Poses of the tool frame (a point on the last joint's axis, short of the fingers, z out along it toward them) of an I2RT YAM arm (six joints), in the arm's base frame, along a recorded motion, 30 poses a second.
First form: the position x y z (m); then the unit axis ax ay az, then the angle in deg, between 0 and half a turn.
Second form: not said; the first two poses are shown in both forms.
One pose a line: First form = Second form
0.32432, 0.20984, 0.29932, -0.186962, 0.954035, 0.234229, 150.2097 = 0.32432, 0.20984, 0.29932, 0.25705, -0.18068, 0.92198, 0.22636
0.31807, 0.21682, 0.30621, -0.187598, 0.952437, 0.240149, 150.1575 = 0.31807, 0.21682, 0.30621, 0.25749, -0.18127, 0.92032, 0.23205
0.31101, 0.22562, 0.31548, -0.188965, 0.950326, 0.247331, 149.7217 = 0.31101, 0.22562, 0.31548, 0.26116, -0.18241, 0.91734, 0.23875
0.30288, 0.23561, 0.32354, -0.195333, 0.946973, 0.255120, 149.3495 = 0.30288, 0.23561, 0.32354, 0.26430, -0.18839, 0.91330, 0.24605
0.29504, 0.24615, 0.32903, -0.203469, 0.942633, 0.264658, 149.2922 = 0.29504, 0.24615, 0.32903, 0.26478, -0.19621, 0.90899, 0.25521
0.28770, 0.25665, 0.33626, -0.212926, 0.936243, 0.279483, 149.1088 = 0.28770, 0.25665, 0.33626, 0.26632, -0.20524, 0.90243, 0.26939
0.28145, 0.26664, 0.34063, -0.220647, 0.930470, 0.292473, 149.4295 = 0.28145, 0.26664, 0.34063, 0.26362, -0.21284, 0.89755, 0.28213
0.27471, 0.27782, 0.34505, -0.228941, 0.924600, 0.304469, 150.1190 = 0.27471, 0.27782, 0.34505, 0.25782, -0.22120, 0.89334, 0.29418
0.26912, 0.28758, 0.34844, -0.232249, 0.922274, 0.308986, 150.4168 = 0.26912, 0.28758, 0.34844, 0.25530, -0.22455, 0.89171, 0.29875
